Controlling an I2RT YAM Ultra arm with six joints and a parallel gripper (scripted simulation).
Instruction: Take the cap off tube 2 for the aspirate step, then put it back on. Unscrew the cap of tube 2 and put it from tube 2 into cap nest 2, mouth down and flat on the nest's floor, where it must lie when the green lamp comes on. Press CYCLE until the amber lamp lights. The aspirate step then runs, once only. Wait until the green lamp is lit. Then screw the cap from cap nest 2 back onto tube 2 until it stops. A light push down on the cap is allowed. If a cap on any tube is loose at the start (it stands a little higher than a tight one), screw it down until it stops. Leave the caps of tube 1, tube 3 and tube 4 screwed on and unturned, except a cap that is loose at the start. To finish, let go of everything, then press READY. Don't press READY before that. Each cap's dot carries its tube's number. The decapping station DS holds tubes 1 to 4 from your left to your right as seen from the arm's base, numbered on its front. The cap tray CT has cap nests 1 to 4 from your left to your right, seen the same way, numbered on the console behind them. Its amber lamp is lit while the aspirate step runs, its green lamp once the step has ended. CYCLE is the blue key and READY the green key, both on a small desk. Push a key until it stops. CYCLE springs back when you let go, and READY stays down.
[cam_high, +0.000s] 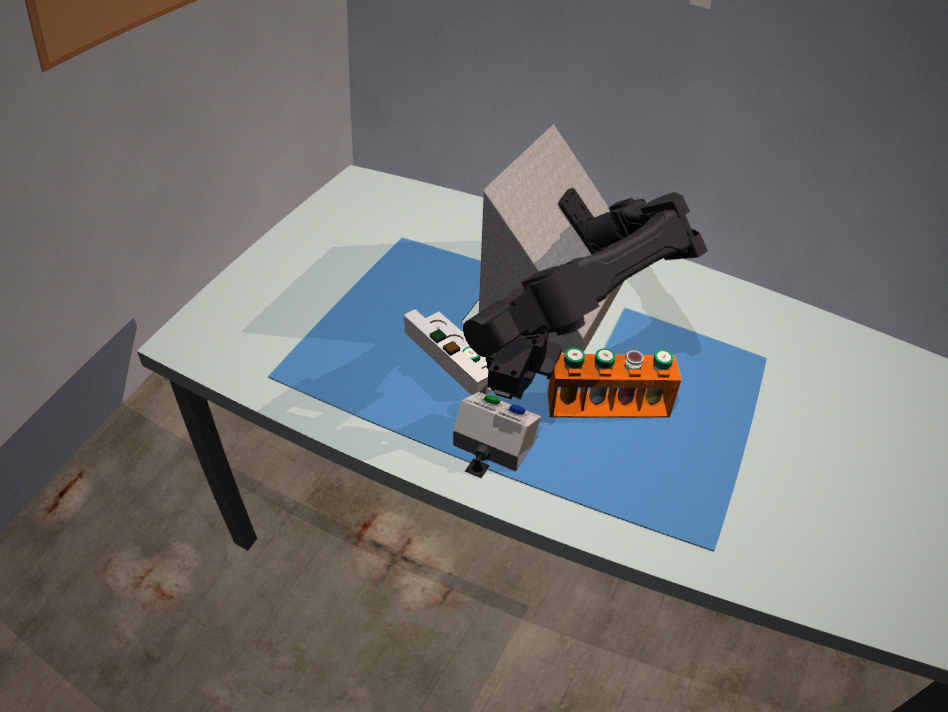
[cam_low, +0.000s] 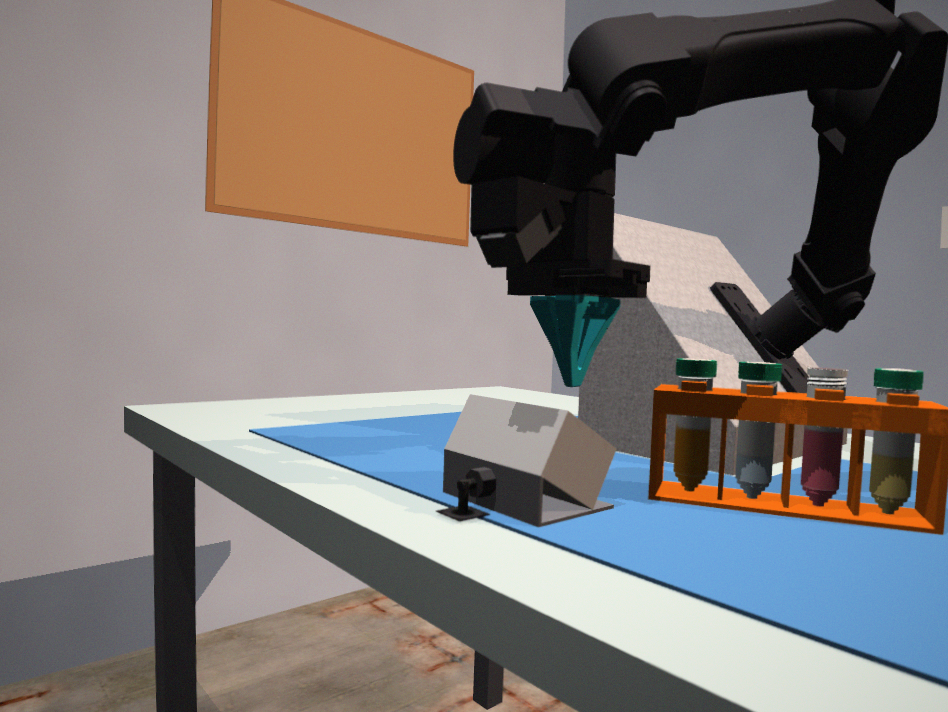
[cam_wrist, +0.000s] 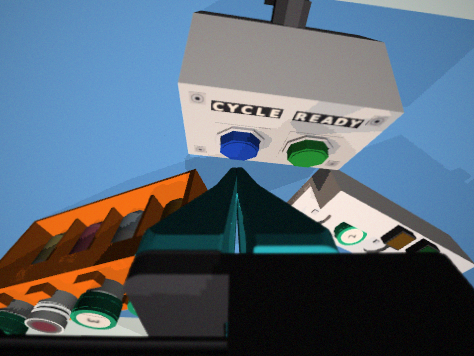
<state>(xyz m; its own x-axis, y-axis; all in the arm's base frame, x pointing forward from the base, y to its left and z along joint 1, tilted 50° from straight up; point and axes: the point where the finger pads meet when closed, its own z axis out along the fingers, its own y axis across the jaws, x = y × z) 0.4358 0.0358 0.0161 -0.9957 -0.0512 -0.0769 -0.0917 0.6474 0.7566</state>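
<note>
Right now the key desk is 2 cm ahead of my hand, 2 cm to the right of it and 5 cm below it. From my hand the other things lie so: cap 3 (13 cm behind, 10 cm to the left, 1 cm above); cap 4 (11 cm behind, 5 cm to the left, 1 cm above); cap 2 (13 cm behind, 15 cm to the right, 9 cm below).
</note>
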